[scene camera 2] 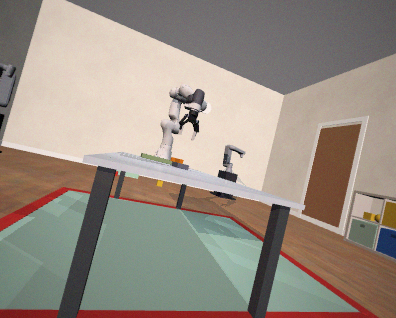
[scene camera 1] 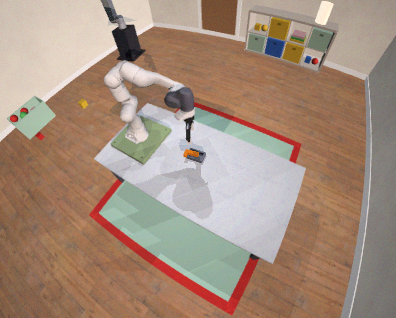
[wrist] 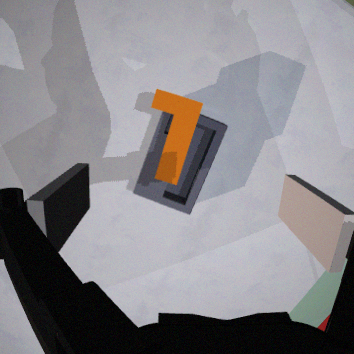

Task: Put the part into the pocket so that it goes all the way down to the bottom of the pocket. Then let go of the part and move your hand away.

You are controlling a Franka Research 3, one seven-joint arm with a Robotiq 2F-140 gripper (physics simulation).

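Note:
The orange L-shaped part (scene camera 1: 191,153) (scene camera 2: 177,160) (wrist: 182,135) lies across the top of the dark grey block (scene camera 1: 202,155) (scene camera 2: 181,166) (wrist: 150,187). In the wrist view its short arm sticks out past the block's upper edge, and its long arm runs down over the block. Part of the pocket (wrist: 176,197), a dark recess, shows uncovered to the right of and below the long arm, so the part is not seated in it. My gripper (scene camera 1: 189,140) (scene camera 2: 188,132) (wrist: 187,190) is wide open and empty, above the part and apart from it. The part's underside is hidden.
The block stands on the white table (scene camera 1: 240,190) (scene camera 2: 240,189). The arm's green base plate (scene camera 1: 150,146) (scene camera 2: 152,158) is on the same table, to the left of the block in scene camera 1. A shelf unit (scene camera 1: 287,15) stands far off by the wall.

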